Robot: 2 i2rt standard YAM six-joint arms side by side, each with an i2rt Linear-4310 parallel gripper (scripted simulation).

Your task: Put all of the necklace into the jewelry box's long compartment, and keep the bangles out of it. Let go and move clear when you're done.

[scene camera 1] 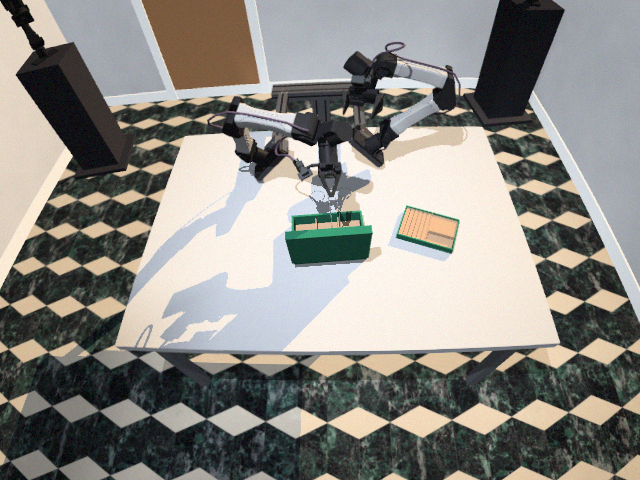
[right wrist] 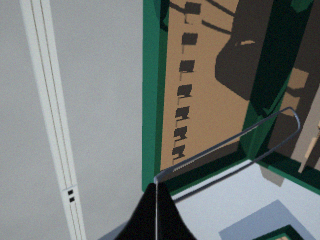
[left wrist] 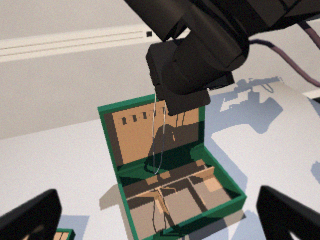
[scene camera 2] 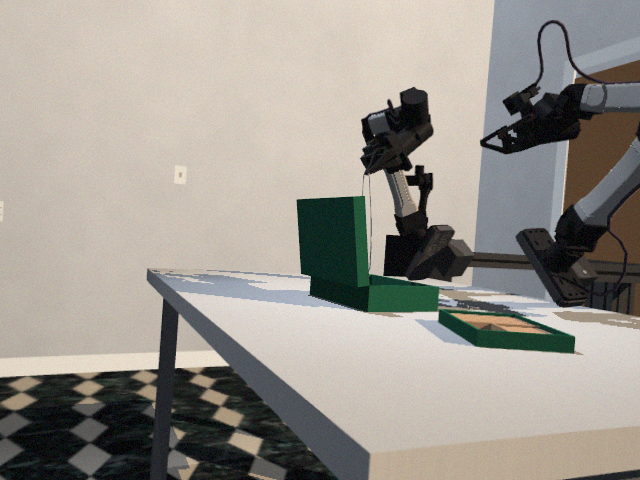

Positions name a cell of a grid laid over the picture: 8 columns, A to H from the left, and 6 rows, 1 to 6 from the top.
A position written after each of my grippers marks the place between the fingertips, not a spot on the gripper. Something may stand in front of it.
In view: my left gripper (scene camera 2: G2), my right gripper (scene camera 2: E3), a green jewelry box (scene camera 2: E4) and a shallow green tray (scene camera 2: G5).
The green jewelry box also shows in scene camera 1 (scene camera 1: D3). My left gripper is seen too in scene camera 1 (scene camera 1: E2) and in the left wrist view (left wrist: D5). My right gripper is seen too in the right wrist view (right wrist: D5) and in the left wrist view (left wrist: E3).
